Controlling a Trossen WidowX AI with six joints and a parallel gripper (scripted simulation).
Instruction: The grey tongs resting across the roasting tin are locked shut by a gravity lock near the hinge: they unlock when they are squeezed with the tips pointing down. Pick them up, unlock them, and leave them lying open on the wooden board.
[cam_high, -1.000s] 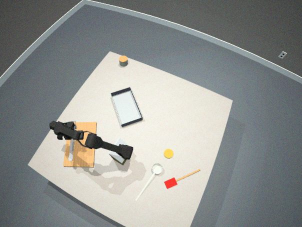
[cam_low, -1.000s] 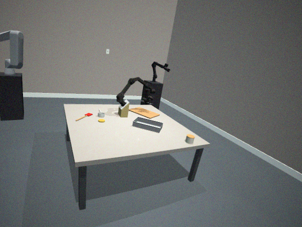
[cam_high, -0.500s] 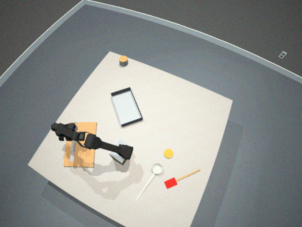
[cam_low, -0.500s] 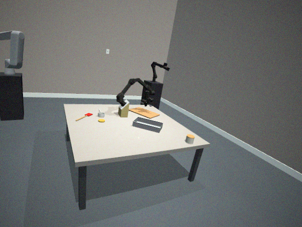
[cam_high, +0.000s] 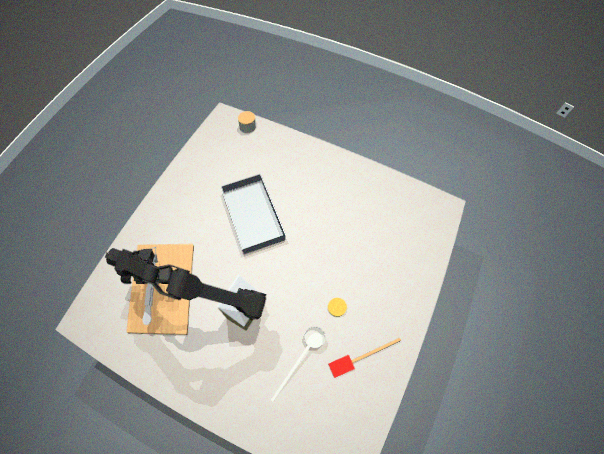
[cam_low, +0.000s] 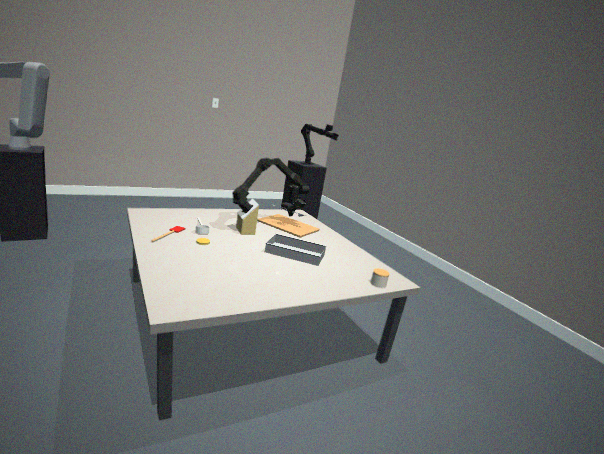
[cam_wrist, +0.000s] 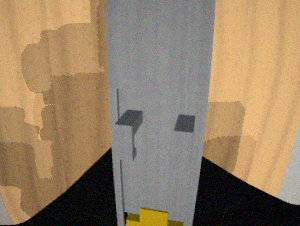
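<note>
The wooden board is 1 cm to the right of my gripper tip and 6 cm below it. Also, from my gripper tip: roasting tin: 42 cm ahead, 22 cm to the right, 4 cm below; yellow lock piece: 4 cm above; yellow disc: 18 cm ahead, 66 cm to the right, 6 cm below.
</note>
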